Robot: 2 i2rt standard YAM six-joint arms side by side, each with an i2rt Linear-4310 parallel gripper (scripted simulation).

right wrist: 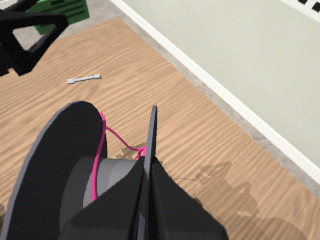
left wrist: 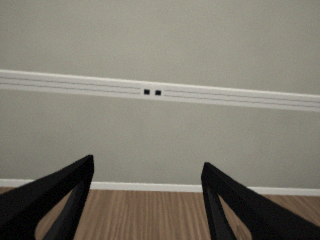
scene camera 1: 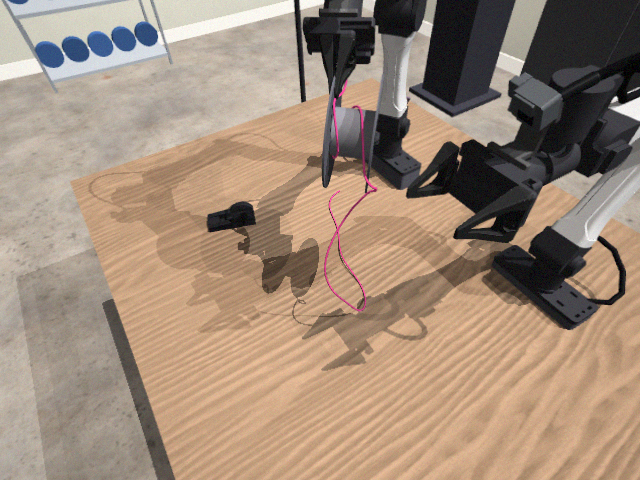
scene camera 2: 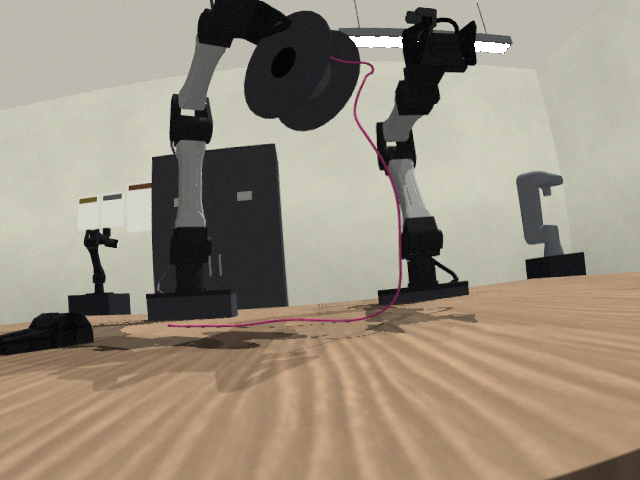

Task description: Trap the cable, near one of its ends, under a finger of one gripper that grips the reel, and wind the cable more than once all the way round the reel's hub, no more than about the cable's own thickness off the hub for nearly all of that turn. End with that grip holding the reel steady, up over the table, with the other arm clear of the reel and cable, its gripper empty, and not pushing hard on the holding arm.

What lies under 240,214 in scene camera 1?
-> A small black device.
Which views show my right gripper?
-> The right wrist view, scene camera 1 and scene camera 2 only.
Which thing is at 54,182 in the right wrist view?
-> A dark grey reel.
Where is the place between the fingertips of my left gripper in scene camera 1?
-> At 429,212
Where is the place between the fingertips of my left gripper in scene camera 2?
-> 452,22
